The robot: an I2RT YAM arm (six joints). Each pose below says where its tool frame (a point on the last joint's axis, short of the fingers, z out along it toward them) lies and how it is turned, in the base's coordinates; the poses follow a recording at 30 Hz.
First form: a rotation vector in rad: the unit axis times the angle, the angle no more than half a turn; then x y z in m.
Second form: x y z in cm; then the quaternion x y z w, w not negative. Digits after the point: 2 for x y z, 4 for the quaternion.
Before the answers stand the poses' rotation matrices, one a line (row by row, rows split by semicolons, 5 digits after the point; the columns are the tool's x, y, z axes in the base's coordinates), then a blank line. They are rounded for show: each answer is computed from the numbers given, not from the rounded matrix.
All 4 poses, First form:
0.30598 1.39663 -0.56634 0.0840 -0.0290 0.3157
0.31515 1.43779 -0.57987 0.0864 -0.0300 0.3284
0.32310 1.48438 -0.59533 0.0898 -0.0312 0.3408
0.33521 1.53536 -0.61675 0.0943 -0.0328 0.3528
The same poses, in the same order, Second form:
0.07124 0.54281 0.83683; -0.19333 0.83056 -0.52229; -0.97854 -0.12457 0.16411
0.02890 0.54959 0.83493; -0.18344 0.82401 -0.53605; -0.98261 -0.13767 0.12463
-0.01919 0.55530 0.83143; -0.17309 0.81718 -0.54978; -0.98472 -0.15446 0.08043
-0.07311 0.56455 0.82216; -0.16108 0.80686 -0.56836; -0.98423 -0.17398 0.03195

8.40 -2.90 31.57 0.1384 0.6315 -0.2561 0.7187
8.64 -3.00 32.84 0.1416 0.6462 -0.2606 0.7031
8.98 -3.12 34.08 0.1442 0.6626 -0.2657 0.6853
9.43 -3.28 35.28 0.1484 0.6797 -0.2730 0.6644

